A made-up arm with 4 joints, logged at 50 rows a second.
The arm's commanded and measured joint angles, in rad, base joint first. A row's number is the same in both.
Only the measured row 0 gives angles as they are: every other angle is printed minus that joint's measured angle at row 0.
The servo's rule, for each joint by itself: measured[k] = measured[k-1] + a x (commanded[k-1-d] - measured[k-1]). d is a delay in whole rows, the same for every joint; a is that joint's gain. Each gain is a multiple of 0.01, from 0.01 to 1. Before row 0 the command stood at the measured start. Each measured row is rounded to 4 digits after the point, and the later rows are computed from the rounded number. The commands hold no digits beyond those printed.
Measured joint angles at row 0:
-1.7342, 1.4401, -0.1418, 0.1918
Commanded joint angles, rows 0 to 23:
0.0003, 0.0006, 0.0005, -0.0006
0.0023, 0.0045, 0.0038, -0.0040
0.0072, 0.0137, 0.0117, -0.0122
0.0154, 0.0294, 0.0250, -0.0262
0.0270, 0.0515, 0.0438, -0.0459
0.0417, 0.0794, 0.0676, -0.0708
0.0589, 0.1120, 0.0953, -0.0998
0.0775, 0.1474, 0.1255, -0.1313
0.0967, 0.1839, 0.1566, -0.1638
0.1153, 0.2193, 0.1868, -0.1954
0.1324, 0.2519, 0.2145, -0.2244
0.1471, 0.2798, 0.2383, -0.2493
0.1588, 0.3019, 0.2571, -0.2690
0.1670, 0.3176, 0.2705, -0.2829
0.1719, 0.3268, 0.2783, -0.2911
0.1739, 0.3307, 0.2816, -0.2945
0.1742, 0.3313, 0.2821, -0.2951
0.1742, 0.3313, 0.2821, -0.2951
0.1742, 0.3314, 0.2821, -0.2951
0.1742, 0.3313, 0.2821, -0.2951
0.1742, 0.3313, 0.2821, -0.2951
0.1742, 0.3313, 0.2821, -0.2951
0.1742, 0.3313, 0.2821, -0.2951
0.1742, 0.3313, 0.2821, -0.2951
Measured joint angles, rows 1 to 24:
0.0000, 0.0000, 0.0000, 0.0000
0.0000, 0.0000, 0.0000, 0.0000
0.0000, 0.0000, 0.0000, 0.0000
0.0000, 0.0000, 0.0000, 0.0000
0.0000, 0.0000, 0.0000, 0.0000
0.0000, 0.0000, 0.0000, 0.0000
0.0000, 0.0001, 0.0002, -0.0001
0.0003, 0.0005, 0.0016, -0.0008
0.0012, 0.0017, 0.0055, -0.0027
0.0030, 0.0042, 0.0131, -0.0067
0.0061, 0.0085, 0.0251, -0.0134
0.0107, 0.0149, 0.0417, -0.0232
0.0170, 0.0236, 0.0626, -0.0362
0.0249, 0.0347, 0.0871, -0.0524
0.0342, 0.0481, 0.1142, -0.0713
0.0447, 0.0635, 0.1425, -0.0924
0.0561, 0.0805, 0.1706, -0.1148
0.0679, 0.0984, 0.1970, -0.1377
0.0797, 0.1167, 0.2204, -0.1600
0.0910, 0.1348, 0.2399, -0.1809
0.1015, 0.1521, 0.2549, -0.1996
0.1109, 0.1682, 0.2653, -0.2157
0.1191, 0.1829, 0.2719, -0.2292
0.1263, 0.1963, 0.2759, -0.2404
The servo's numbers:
d 6
a 0.13 0.09 0.39 0.17

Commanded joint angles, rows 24 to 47:
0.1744, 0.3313, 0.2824, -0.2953
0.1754, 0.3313, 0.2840, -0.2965
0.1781, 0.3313, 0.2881, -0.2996
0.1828, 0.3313, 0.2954, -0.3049
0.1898, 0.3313, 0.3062, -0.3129
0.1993, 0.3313, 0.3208, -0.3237
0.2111, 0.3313, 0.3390, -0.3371
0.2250, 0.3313, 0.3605, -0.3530
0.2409, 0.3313, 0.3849, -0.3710
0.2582, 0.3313, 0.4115, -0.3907
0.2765, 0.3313, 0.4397, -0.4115
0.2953, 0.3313, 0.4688, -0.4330
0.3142, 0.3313, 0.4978, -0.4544
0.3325, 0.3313, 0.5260, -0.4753
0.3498, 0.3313, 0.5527, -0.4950
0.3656, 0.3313, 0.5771, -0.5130
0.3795, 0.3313, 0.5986, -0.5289
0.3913, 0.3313, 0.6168, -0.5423
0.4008, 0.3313, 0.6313, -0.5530
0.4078, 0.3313, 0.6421, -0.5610
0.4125, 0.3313, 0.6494, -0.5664
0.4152, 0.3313, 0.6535, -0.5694
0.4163, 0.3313, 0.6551, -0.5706
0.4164, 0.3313, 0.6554, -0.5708
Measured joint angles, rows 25 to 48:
0.1325, 0.2085, 0.2783, -0.2497
0.1379, 0.2196, 0.2798, -0.2574
0.1426, 0.2297, 0.2807, -0.2638
0.1467, 0.2388, 0.2812, -0.2691
0.1503, 0.2471, 0.2816, -0.2735
0.1534, 0.2547, 0.2818, -0.2772
0.1561, 0.2616, 0.2820, -0.2803
0.1586, 0.2679, 0.2828, -0.2831
0.1611, 0.2736, 0.2849, -0.2859
0.1639, 0.2788, 0.2890, -0.2891
0.1673, 0.2835, 0.2957, -0.2931
0.1715, 0.2878, 0.3055, -0.2983
0.1766, 0.2917, 0.3186, -0.3049
0.1829, 0.2953, 0.3349, -0.3131
0.1904, 0.2985, 0.3544, -0.3229
0.1992, 0.3015, 0.3767, -0.3344
0.2092, 0.3042, 0.4013, -0.3475
0.2204, 0.3066, 0.4276, -0.3620
0.2326, 0.3088, 0.4550, -0.3777
0.2456, 0.3108, 0.4827, -0.3943
0.2591, 0.3126, 0.5100, -0.4114
0.2729, 0.3143, 0.5362, -0.4287
0.2868, 0.3158, 0.5605, -0.4457
0.3004, 0.3172, 0.5825, -0.4621

